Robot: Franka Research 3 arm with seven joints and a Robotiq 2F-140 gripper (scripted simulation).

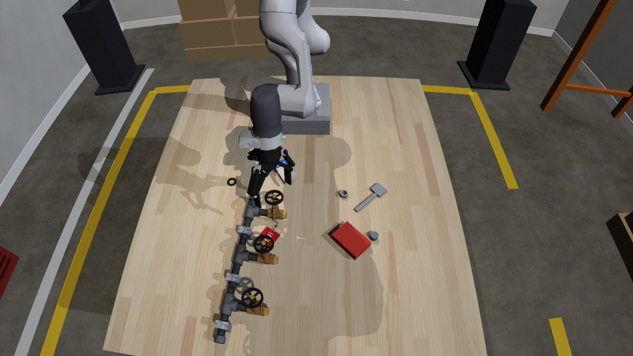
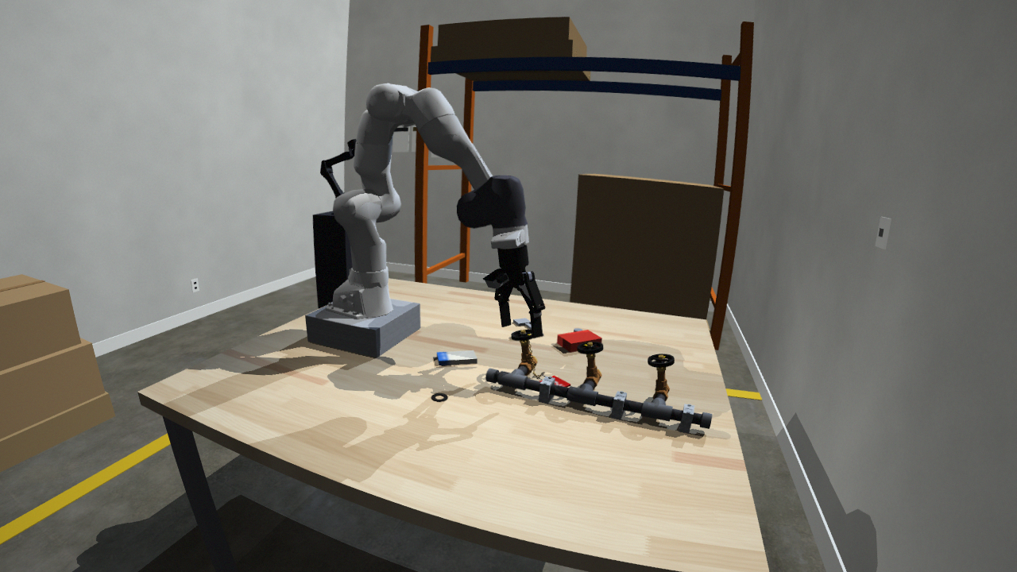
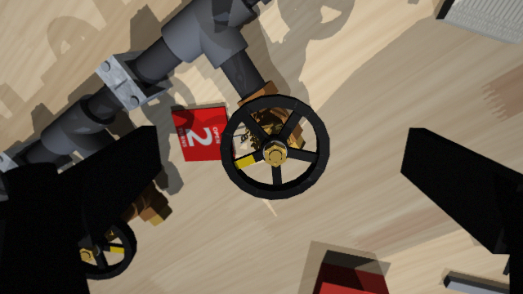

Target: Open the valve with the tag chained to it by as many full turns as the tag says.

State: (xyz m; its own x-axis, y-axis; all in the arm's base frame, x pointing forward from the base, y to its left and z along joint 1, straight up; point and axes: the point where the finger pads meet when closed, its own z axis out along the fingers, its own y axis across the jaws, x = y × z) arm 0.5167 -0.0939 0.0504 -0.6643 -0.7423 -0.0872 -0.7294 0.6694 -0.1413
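Right now the red tag is 10 cm ahead of my hand, 2 cm to the right of it and 13 cm below it. Round my hand: blue-and-white box: 19 cm behind, 3 cm to the left, 13 cm below; then nut: 7 cm behind, 26 cm to the left, 13 cm below; then black washer: 15 cm behind, 20 cm to the right, 14 cm below.
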